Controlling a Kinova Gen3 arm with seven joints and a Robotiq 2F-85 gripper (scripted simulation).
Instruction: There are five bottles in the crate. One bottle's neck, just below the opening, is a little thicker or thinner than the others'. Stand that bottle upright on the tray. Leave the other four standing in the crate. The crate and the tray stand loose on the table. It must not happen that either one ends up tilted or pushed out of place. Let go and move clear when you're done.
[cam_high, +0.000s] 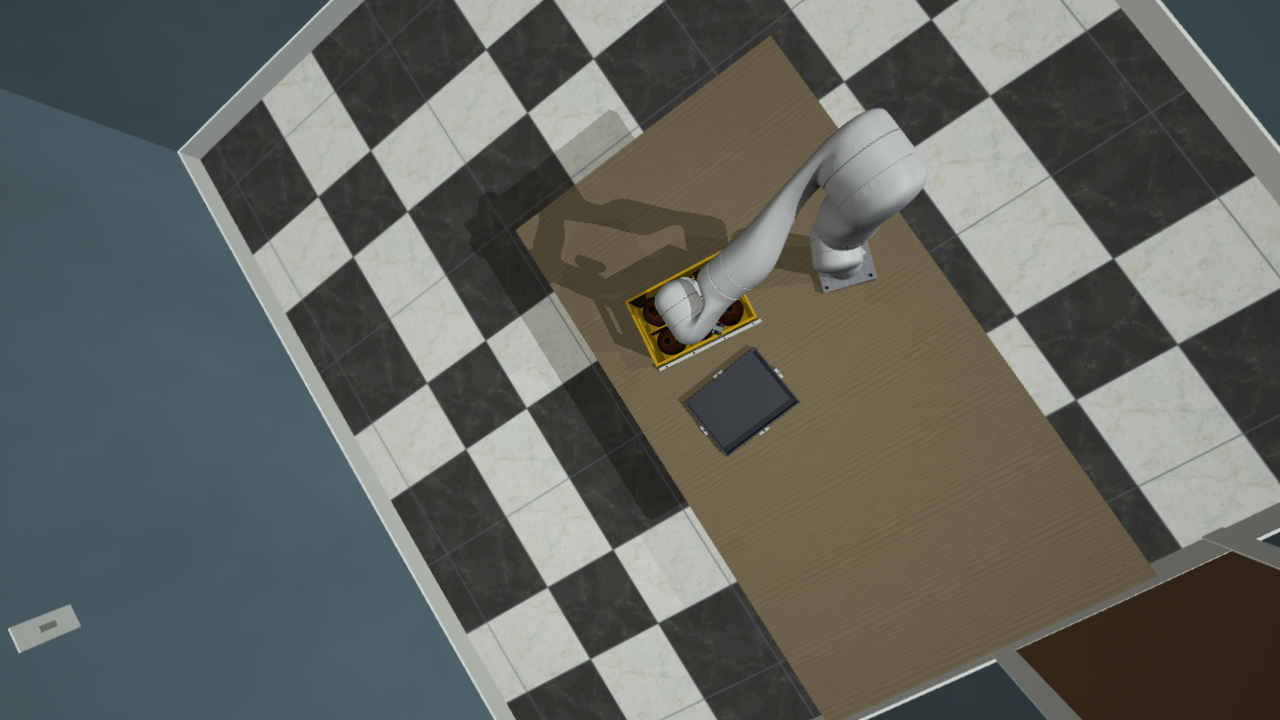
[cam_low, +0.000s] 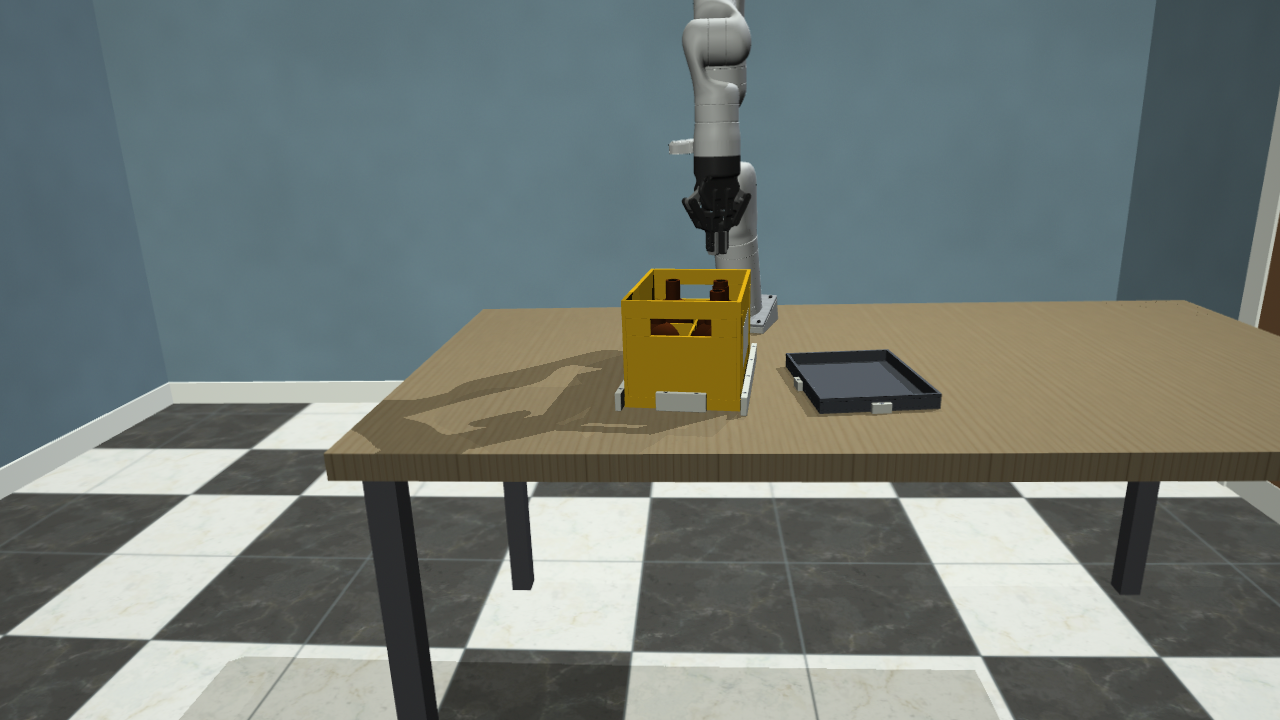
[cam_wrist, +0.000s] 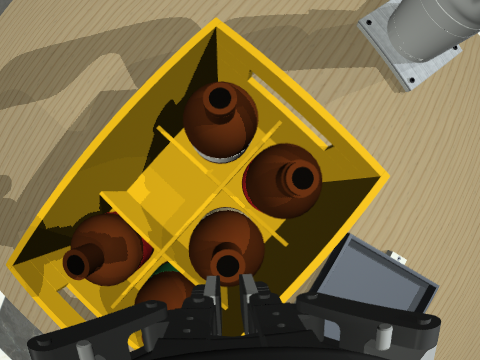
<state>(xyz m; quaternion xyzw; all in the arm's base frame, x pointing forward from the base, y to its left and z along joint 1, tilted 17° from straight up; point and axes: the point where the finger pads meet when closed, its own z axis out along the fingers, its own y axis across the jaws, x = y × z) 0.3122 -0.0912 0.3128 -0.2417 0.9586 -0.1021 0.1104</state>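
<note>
Right now the yellow crate is 160 mm below my hand, 40 mm to the right of it and 10 mm behind it. Round my hand: brown bottle: 160 mm below, 80 mm behind, 20 mm to the left; dark tray: 230 mm to the left, 230 mm below, 70 mm ahead.
</note>
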